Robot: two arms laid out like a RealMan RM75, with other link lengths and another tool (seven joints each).
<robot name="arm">
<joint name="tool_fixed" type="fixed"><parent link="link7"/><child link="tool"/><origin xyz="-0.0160 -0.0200 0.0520" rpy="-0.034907 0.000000 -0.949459"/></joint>
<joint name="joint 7" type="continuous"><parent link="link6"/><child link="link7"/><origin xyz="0.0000 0.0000 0.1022"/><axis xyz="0 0 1"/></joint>
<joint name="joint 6" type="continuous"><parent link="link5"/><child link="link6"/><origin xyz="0.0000 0.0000 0.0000"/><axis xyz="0 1 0"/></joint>
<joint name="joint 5" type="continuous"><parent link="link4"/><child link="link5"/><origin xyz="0.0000 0.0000 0.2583"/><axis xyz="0 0 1"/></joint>
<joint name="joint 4" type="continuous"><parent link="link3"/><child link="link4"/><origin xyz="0.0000 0.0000 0.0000"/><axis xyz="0 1 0"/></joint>
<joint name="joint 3" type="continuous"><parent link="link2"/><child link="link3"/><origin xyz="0.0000 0.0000 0.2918"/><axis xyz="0 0 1"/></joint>
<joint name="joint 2" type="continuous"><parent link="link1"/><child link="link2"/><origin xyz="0.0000 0.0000 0.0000"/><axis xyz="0 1 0"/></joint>
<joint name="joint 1" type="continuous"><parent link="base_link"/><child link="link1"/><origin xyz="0.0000 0.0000 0.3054"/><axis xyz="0 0 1"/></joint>
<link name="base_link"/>
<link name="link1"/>
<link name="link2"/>
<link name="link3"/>
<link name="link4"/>
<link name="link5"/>
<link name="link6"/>
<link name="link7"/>
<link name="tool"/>
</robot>
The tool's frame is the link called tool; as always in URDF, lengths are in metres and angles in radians. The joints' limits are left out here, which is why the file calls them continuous.
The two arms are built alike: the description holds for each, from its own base.
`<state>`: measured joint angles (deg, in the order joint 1, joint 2, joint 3, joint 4, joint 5, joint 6, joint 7); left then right.
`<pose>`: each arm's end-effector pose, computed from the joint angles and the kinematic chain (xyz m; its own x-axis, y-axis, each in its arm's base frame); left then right.
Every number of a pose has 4 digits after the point.
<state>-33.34 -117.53 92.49 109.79 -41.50 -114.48 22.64 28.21 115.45 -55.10 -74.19 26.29 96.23 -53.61</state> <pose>-0.1029 0.3237 0.0754 0.2382 0.9704 -0.0390 0.8754 -0.2319 -0.4241 0.3187 0.4202 0.1523 0.8694 0.0832 0.4871 0.1581 -0.9808 -0.1146</pose>
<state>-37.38 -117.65 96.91 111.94 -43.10 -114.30 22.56 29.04 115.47 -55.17 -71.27 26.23 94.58 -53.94</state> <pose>-0.0687 0.3140 0.0620 0.3723 0.9224 -0.1032 0.8288 -0.3804 -0.4103 0.3232 0.4245 0.1435 0.8738 0.0818 0.4794 0.1511 -0.9826 -0.1078</pose>
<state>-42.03 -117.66 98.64 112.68 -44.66 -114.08 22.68 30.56 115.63 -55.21 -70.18 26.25 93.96 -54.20</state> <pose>-0.0388 0.3102 0.0557 0.4726 0.8704 -0.1381 0.7820 -0.4865 -0.3897 0.3152 0.4326 0.1387 0.8743 0.1030 0.4743 0.1714 -0.9798 -0.1031</pose>
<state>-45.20 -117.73 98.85 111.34 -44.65 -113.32 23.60 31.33 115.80 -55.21 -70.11 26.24 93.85 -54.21</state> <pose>-0.0233 0.3150 0.0516 0.5193 0.8418 -0.1475 0.7535 -0.5324 -0.3856 0.3093 0.4367 0.1371 0.8739 0.1150 0.4722 0.1843 -0.9775 -0.1029</pose>
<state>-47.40 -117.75 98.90 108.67 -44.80 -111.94 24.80 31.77 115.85 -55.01 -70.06 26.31 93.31 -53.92</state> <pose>-0.0154 0.3226 0.0451 0.5390 0.8273 -0.1587 0.7404 -0.5551 -0.3791 0.3063 0.4403 0.1378 0.8748 0.1138 0.4710 0.1891 -0.9751 -0.1156</pose>
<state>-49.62 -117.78 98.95 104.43 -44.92 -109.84 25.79 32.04 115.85 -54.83 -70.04 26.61 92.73 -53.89</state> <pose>-0.0106 0.3339 0.0353 0.5388 0.8255 -0.1684 0.7396 -0.5592 -0.3745 0.3039 0.4433 0.1387 0.8760 0.1157 0.4683 0.1967 -0.9721 -0.1279</pose>
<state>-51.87 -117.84 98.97 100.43 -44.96 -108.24 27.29 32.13 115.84 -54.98 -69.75 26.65 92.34 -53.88</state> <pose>-0.0061 0.3441 0.0265 0.5451 0.8177 -0.1849 0.7309 -0.5715 -0.3731 0.3039 0.4443 0.1376 0.8755 0.1166 0.4688 0.1985 -0.9716 -0.1291</pose>
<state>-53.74 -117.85 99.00 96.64 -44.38 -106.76 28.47 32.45 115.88 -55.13 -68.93 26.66 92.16 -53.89</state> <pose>-0.0045 0.3549 0.0193 0.5436 0.8169 -0.1930 0.7246 -0.5727 -0.3833 0.3041 0.4452 0.1340 0.8773 0.1184 0.4652 0.1958 -0.9731 -0.1216</pose>
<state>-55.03 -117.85 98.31 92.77 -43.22 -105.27 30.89 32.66 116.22 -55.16 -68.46 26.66 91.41 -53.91</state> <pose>-0.0068 0.3689 0.0150 0.5450 0.8153 -0.1957 0.7165 -0.5741 -0.3963 0.3033 0.4469 0.1301 0.8790 0.1199 0.4616 0.1984 -0.9721 -0.1254</pose>
